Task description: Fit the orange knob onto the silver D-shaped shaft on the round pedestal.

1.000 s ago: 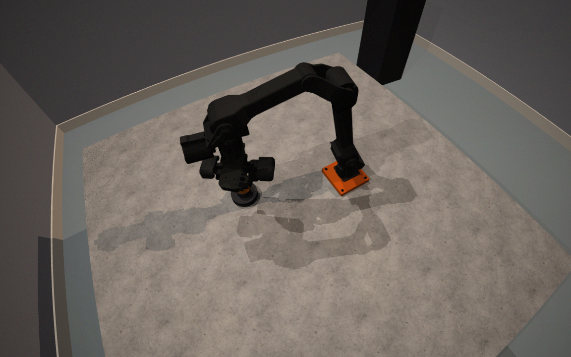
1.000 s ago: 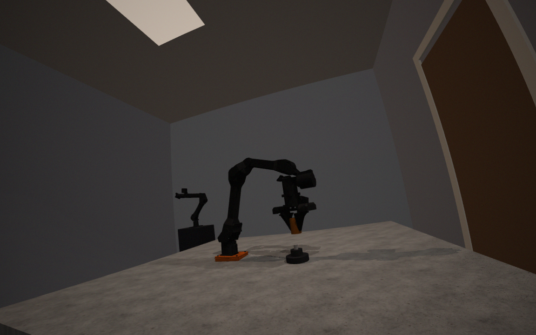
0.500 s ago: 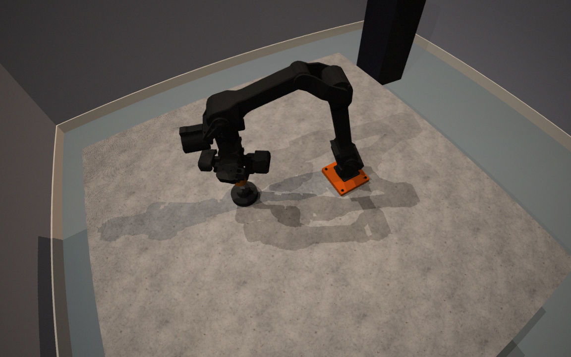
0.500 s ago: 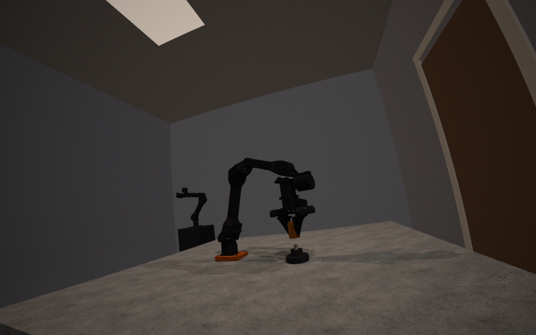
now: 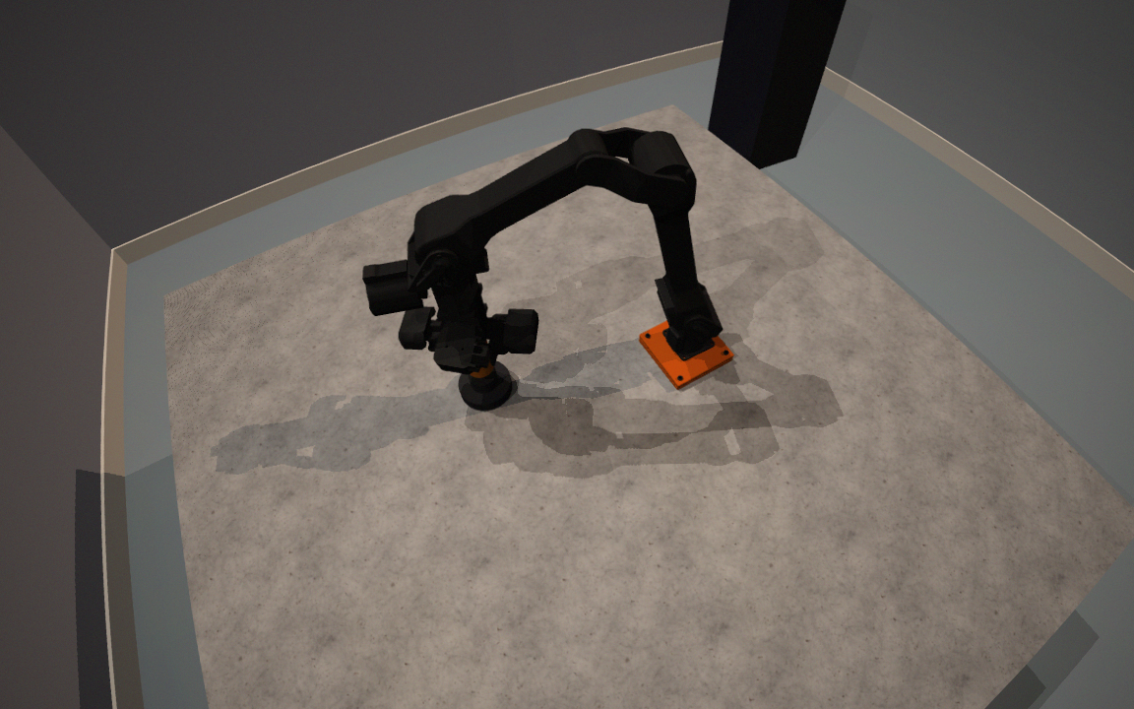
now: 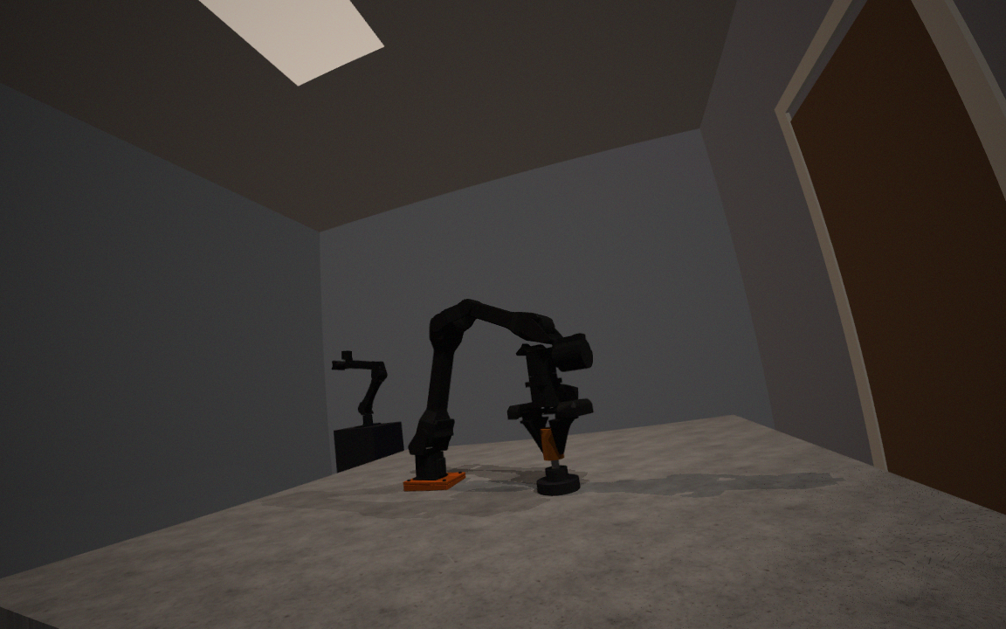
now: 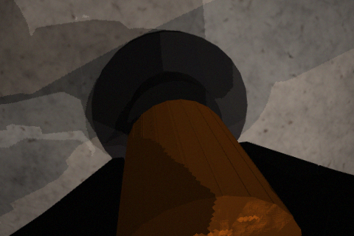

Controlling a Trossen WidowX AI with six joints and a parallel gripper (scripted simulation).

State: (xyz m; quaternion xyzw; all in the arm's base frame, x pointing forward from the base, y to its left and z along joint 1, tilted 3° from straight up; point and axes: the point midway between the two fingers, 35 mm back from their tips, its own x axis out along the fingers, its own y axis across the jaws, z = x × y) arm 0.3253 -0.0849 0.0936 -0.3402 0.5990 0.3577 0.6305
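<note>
My gripper tip is 3 cm below the orange knob. Round my gripper tip: round black pedestal 4 cm below.
</note>
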